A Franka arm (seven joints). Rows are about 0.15 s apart.
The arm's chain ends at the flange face. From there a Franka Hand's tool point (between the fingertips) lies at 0.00 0.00 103.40 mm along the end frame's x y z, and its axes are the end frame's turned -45 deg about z.
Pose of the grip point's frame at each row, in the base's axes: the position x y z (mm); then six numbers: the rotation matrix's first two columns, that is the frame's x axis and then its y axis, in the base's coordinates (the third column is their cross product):
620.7 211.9 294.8 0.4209 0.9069 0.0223 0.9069 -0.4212 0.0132
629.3 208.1 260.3 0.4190 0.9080 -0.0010 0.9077 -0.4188 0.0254
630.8 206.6 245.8 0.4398 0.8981 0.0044 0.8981 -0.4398 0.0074
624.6 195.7 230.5 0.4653 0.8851 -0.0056 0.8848 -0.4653 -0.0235
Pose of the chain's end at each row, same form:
618.5 210.4 398.2 0.9389 0.3434 0.0251 0.3437 -0.9391 -0.0064
627.0 209.3 363.7 0.9381 0.3459 0.0173 0.3456 -0.9382 0.0187
629.9 206.5 349.2 0.9460 0.3241 0.0083 0.3241 -0.9460 0.0021
627.0 195.1 333.9 0.9547 0.2968 -0.0206 0.2966 -0.9549 -0.0127

